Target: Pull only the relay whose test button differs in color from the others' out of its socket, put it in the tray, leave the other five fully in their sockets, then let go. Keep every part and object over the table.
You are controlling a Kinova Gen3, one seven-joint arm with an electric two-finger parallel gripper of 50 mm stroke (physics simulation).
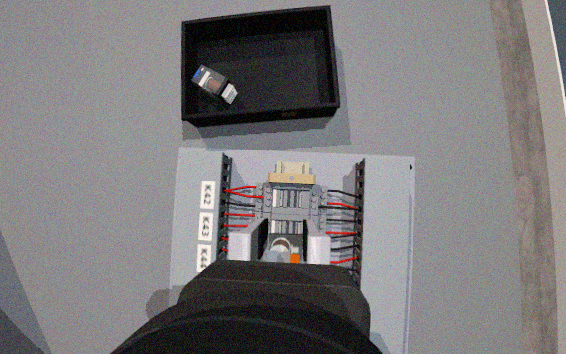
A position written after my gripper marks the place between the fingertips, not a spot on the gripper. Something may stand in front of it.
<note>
In view: my gripper [285, 232], a relay [279, 247] and a relay [208, 81].
</note>
